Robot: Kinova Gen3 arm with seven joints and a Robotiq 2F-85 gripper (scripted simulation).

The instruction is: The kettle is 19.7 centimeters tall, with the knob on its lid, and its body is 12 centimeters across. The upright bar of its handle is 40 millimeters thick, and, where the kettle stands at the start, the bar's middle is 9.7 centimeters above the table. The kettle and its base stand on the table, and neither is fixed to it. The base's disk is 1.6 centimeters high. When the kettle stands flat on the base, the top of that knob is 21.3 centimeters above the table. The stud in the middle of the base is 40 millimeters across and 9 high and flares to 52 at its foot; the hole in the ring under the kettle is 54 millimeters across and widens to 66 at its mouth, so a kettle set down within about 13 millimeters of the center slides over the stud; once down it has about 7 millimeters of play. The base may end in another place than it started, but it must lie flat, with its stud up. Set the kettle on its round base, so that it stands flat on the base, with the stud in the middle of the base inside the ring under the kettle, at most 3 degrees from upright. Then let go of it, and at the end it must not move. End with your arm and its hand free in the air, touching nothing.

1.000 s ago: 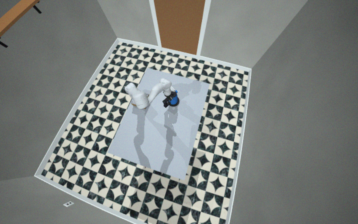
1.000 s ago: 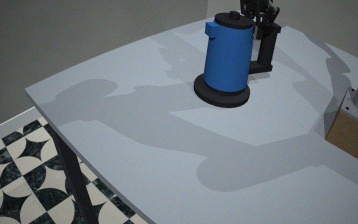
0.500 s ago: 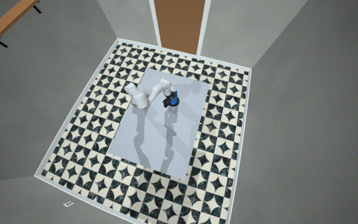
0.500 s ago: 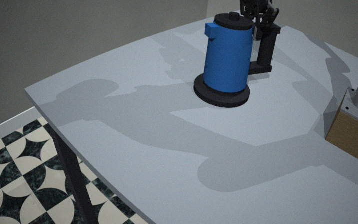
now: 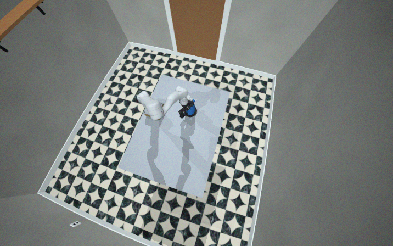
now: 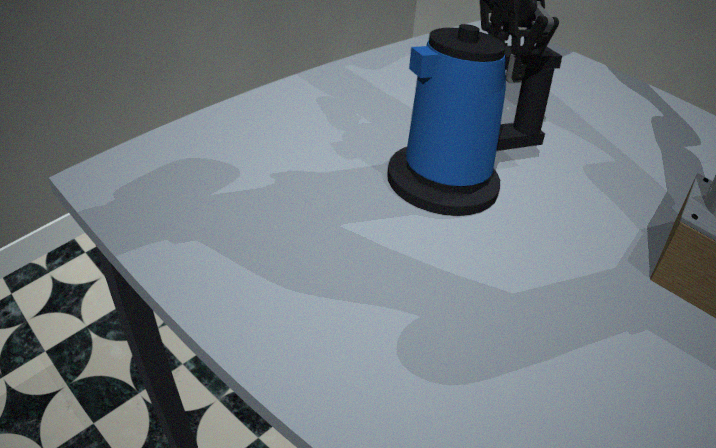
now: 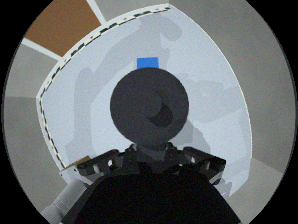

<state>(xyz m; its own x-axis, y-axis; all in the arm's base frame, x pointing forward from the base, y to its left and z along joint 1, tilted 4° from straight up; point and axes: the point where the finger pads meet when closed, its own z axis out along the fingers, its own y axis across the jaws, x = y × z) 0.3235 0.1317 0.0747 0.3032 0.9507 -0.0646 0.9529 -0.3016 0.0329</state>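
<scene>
The blue kettle is 1 cm ahead of my hand, 2 cm to the left of it and 5 cm below it. From my hand the other things lie so: round black base 2 cm ahead, 6 cm to the left, 16 cm below.
</scene>
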